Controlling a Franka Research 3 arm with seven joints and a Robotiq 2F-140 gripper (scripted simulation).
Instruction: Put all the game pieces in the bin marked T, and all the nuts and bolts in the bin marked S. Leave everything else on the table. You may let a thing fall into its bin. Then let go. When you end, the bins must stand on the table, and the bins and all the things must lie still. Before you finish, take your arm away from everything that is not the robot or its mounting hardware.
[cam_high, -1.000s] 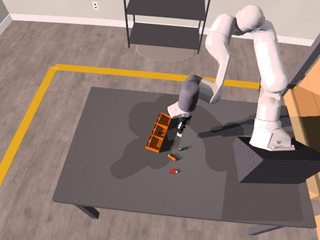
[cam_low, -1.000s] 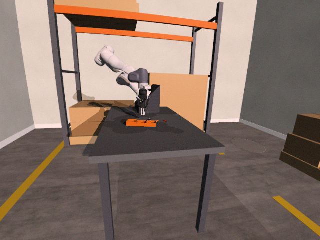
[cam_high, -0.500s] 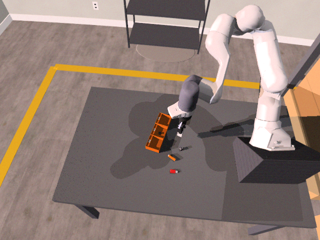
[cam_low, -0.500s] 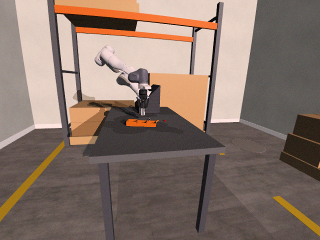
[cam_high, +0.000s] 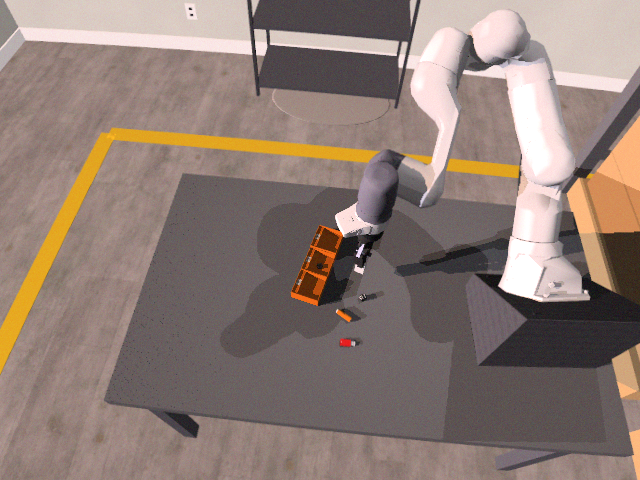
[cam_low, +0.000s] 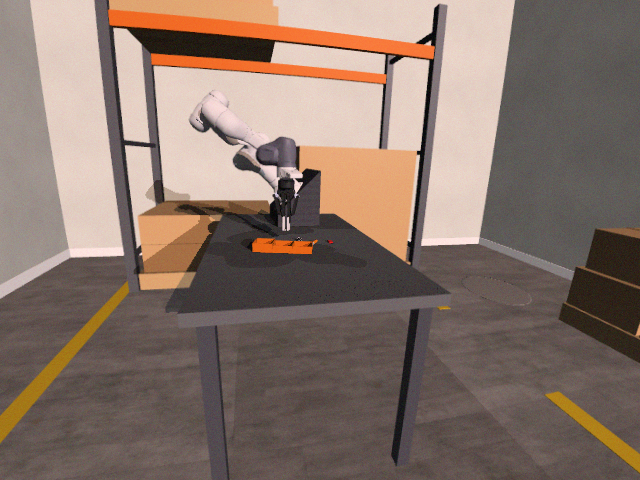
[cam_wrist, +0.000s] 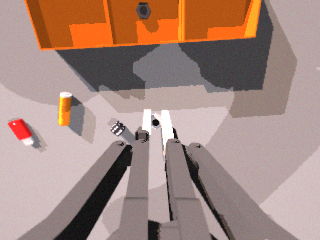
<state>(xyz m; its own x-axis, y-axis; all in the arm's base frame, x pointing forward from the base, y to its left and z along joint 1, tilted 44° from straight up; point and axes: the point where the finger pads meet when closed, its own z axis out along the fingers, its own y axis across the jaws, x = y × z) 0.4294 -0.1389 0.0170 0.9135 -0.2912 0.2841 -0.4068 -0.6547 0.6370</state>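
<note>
My gripper is now 30 mm above the grey nut. The rest, counted from my hand: orange bin tray: 120 mm ahead, 30 mm to the right, 70 mm below; black die: 10 mm behind, 70 mm to the left, 90 mm below; dark nut: 120 mm ahead, 30 mm to the right, 80 mm below.
</note>
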